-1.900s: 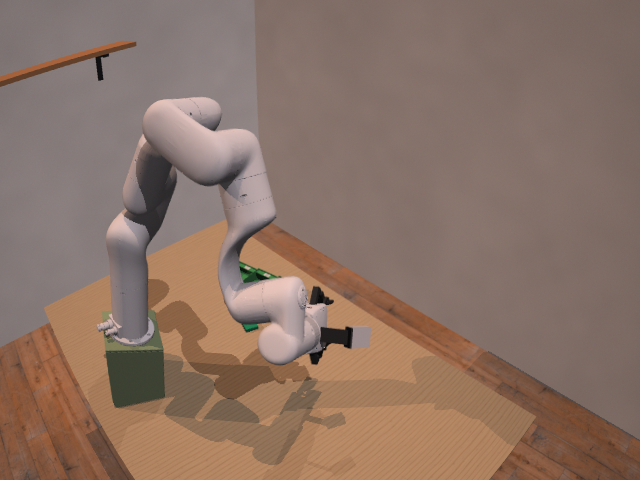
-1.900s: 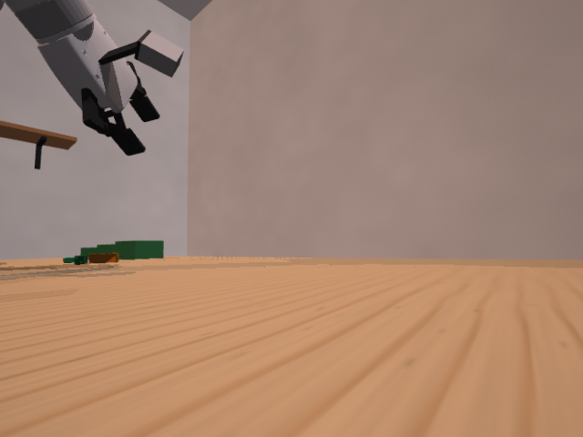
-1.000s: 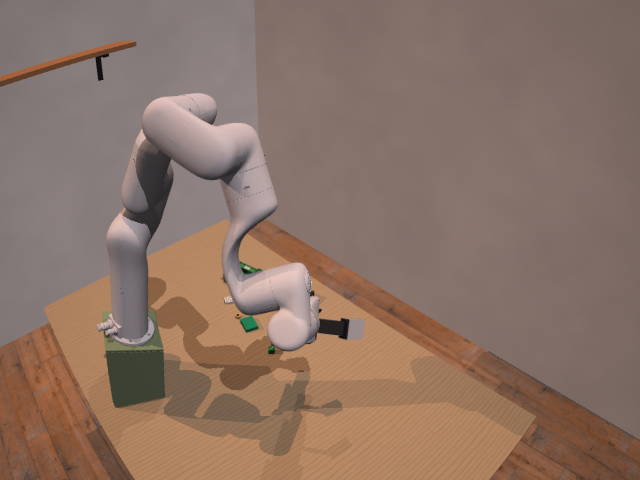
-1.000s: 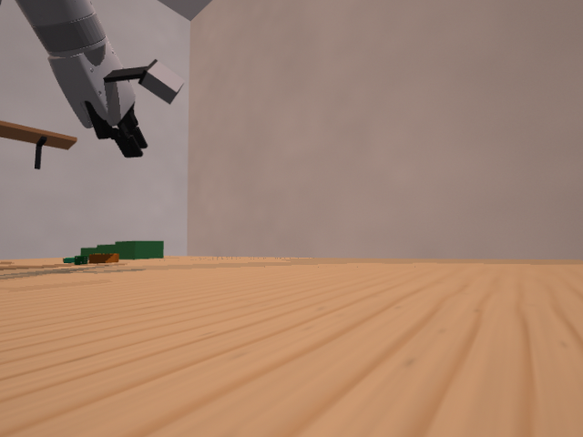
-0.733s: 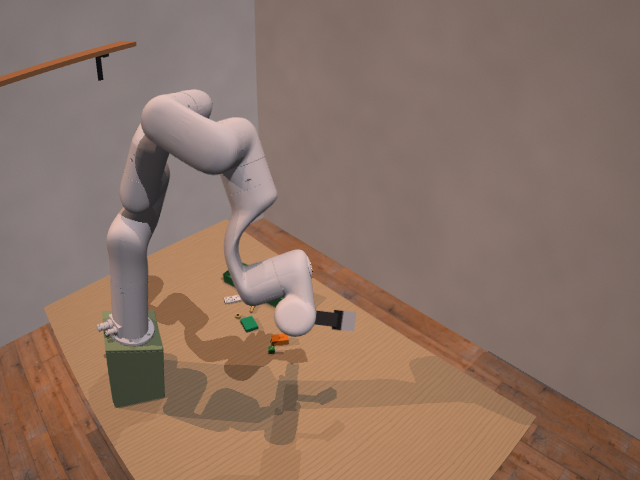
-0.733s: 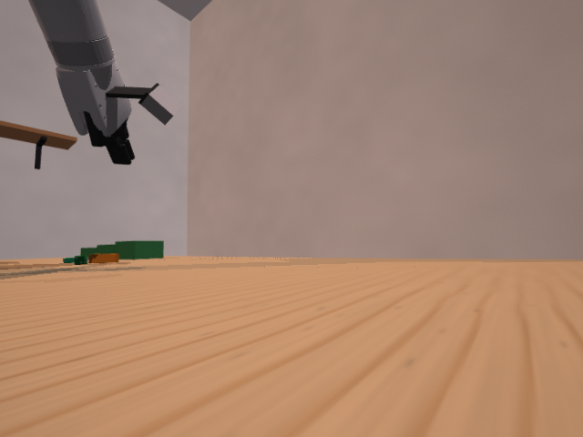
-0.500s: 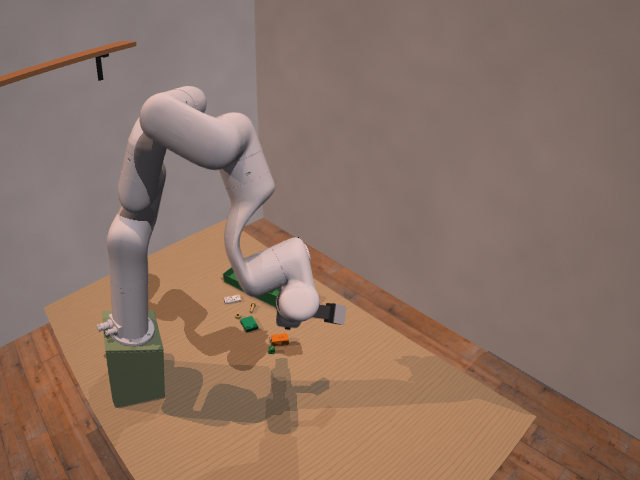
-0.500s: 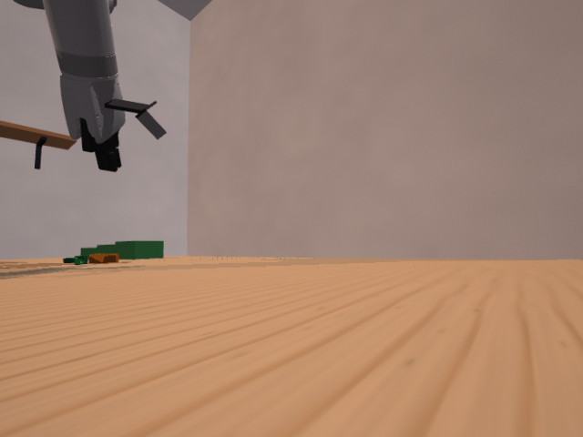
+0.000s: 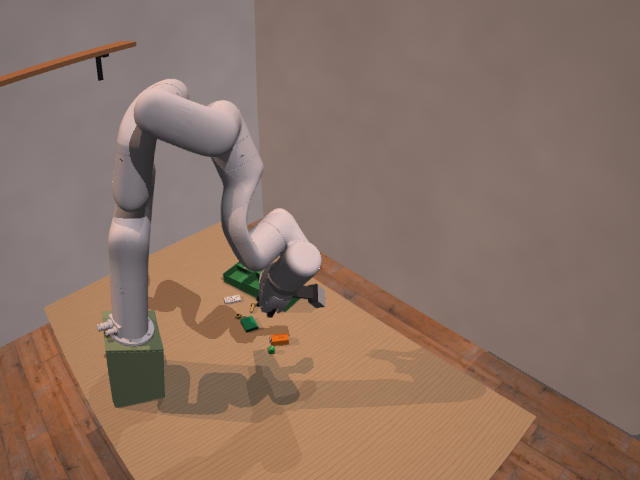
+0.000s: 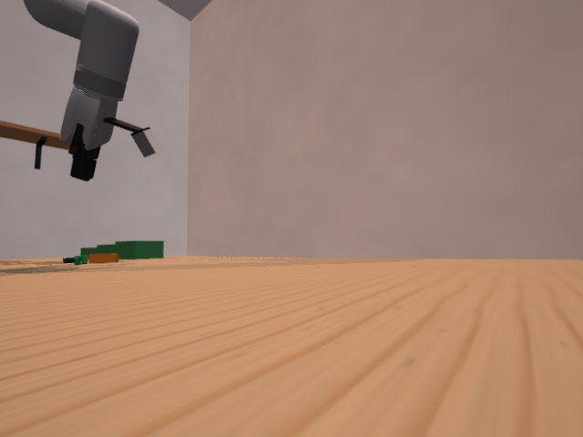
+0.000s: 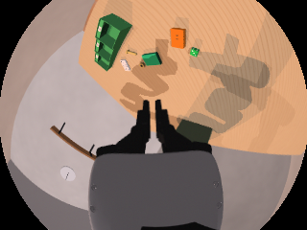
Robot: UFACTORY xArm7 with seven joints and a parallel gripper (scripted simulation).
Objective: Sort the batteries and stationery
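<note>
Right now my hand is 170 mm short of the tray, 220 mm to the right of it and 160 mm above it. From my hand the other things lie so: orange block 40 mm ahead, 10 mm to the left, 180 mm below; then small green piece 180 mm below; then flat green block 30 mm ahead, 120 mm to the left, 180 mm below.
</note>
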